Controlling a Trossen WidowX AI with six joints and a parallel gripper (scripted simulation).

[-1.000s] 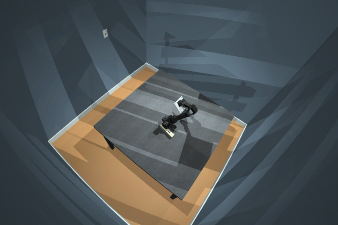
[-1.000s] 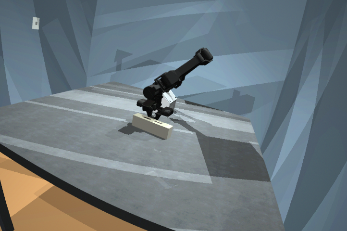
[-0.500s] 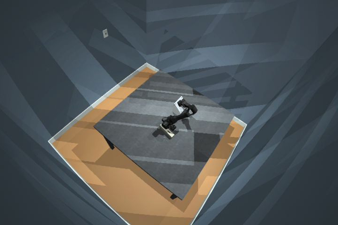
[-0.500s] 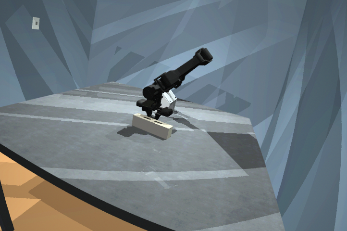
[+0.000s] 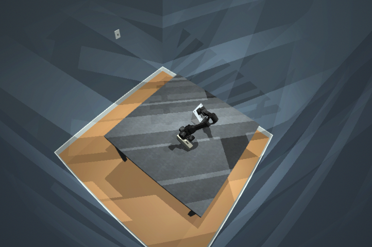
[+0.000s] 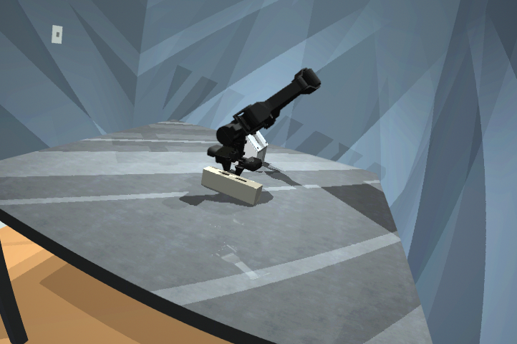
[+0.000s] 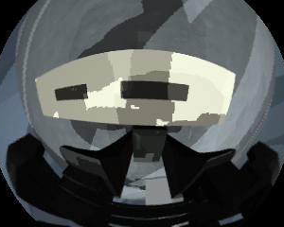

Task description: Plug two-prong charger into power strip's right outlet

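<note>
The two-prong charger is 20 mm ahead of my gripper tip and 10 mm above it.
</note>
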